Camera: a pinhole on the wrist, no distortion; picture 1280 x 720 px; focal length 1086.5 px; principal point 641.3 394.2 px. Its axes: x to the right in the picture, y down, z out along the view. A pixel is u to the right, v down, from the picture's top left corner.
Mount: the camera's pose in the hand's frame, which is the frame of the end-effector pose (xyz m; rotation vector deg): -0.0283 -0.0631 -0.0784 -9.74 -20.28 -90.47
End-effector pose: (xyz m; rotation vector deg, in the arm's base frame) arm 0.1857 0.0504 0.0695 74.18 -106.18 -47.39
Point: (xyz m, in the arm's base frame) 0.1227 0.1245 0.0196
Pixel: 552 291
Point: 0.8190 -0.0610 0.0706
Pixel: behind the camera
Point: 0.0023 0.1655 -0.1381
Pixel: 965 284
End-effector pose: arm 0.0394 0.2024 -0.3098 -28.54 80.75 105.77
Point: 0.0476 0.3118 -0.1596
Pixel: 409 318
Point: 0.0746 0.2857 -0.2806
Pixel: 712 596
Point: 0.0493 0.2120 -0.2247
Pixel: 168 244
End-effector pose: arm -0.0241 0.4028 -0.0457 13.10 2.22 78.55
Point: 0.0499 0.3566 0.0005
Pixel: 1089 561
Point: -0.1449 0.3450 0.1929
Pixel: 325 417
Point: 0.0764 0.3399 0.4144
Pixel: 930 602
